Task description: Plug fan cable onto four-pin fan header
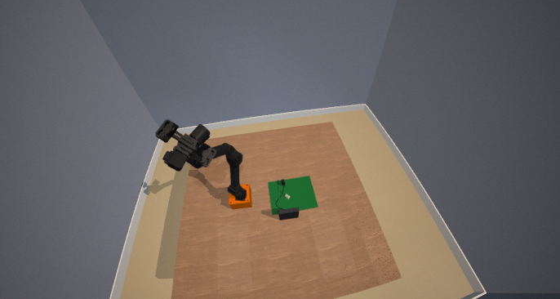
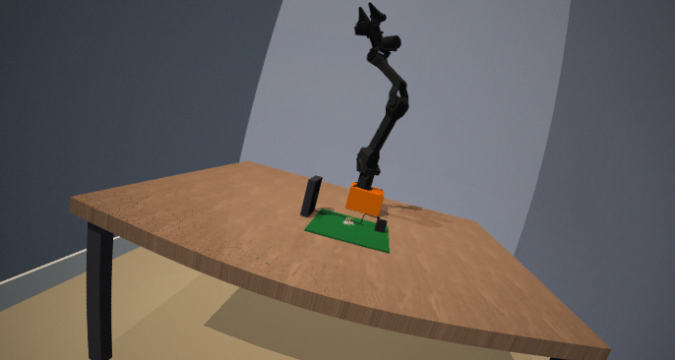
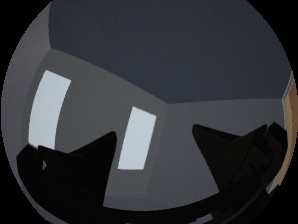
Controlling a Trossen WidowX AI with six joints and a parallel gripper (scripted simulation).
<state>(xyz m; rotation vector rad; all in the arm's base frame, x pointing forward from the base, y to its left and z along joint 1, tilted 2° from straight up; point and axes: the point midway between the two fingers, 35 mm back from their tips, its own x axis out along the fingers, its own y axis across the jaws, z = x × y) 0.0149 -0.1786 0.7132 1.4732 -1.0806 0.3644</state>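
Right now the black plug is 81 cm below my gripper tip, 32 cm to the left of it and 22 cm ahead of it. The rest, counted from my gripper tip: green board (84 cm below, 28 cm ahead, 24 cm to the left); header (83 cm below, 25 cm ahead, 22 cm to the left); fan (77 cm below, 26 cm ahead, 9 cm to the left).
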